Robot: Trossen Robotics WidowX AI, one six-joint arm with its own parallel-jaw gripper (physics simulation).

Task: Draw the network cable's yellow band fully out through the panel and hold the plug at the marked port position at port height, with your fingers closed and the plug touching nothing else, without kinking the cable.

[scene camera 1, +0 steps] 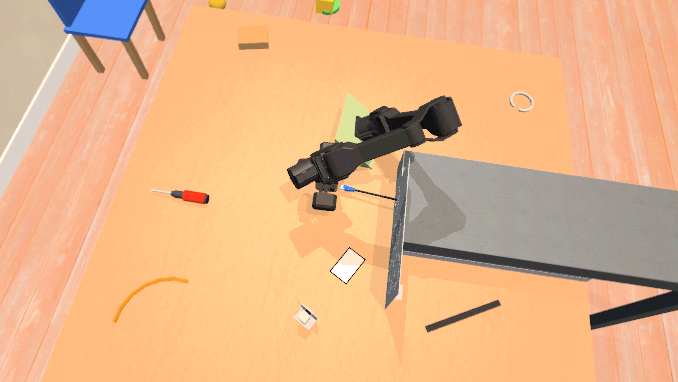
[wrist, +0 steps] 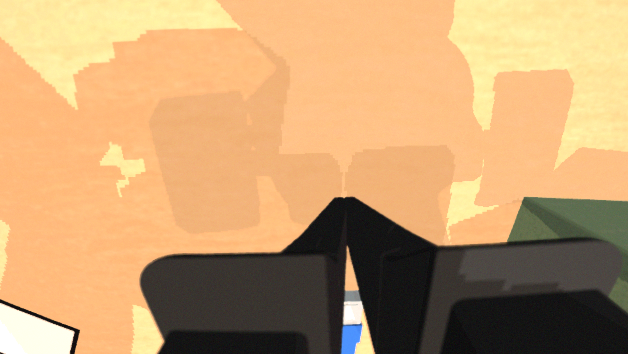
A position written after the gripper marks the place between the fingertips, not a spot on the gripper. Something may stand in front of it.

Scene:
The gripper shows in scene camera 1 (326,187) and in the wrist view (344,206).

